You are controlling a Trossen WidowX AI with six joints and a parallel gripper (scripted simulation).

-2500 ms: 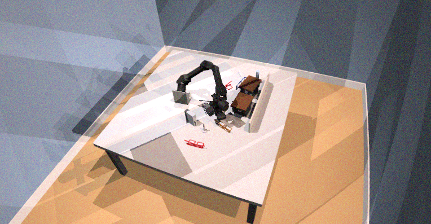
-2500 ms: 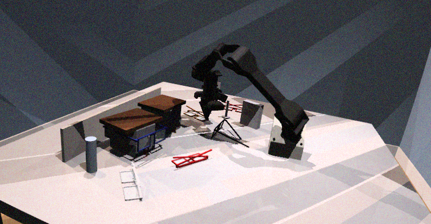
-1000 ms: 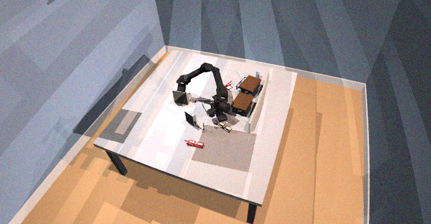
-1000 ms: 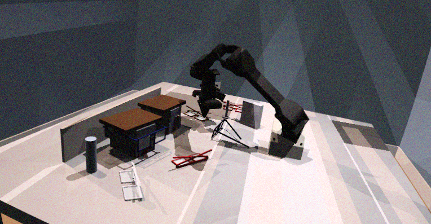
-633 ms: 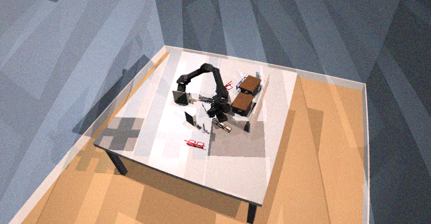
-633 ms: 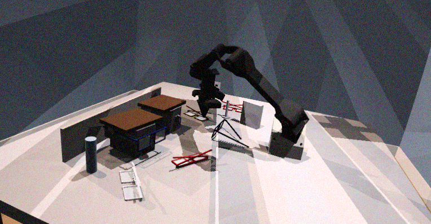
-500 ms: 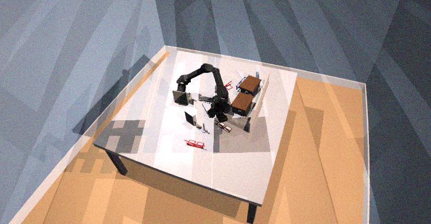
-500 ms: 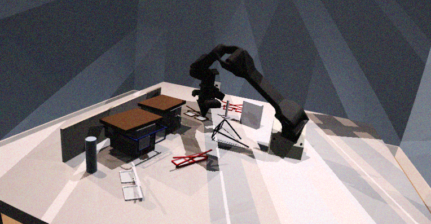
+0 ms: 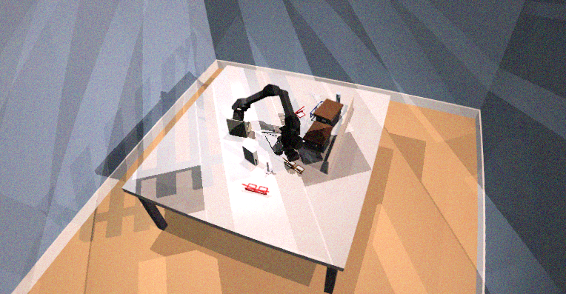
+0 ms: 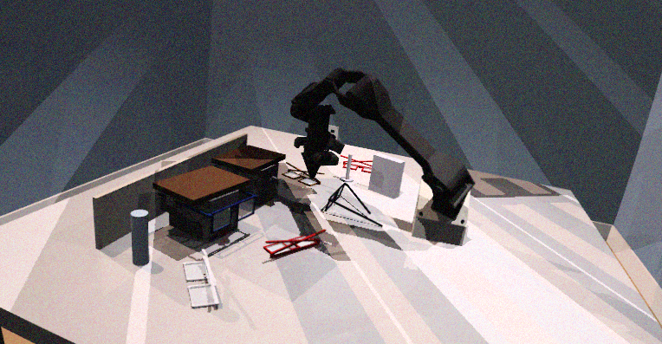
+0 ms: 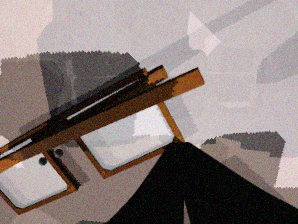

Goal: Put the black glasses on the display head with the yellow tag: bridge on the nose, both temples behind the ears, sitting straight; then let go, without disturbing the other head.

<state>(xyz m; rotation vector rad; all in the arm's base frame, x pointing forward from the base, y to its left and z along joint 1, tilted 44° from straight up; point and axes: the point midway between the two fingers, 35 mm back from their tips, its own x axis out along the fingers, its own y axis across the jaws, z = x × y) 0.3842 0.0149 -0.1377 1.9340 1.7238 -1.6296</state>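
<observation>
My gripper tip is now 190 mm past the grey box, 100 mm to the left of it and 30 mm below it. The rest, counted from my gripper tip: low wall panel: 300 mm to the left, 200 mm ahead, 30 mm above.
</observation>
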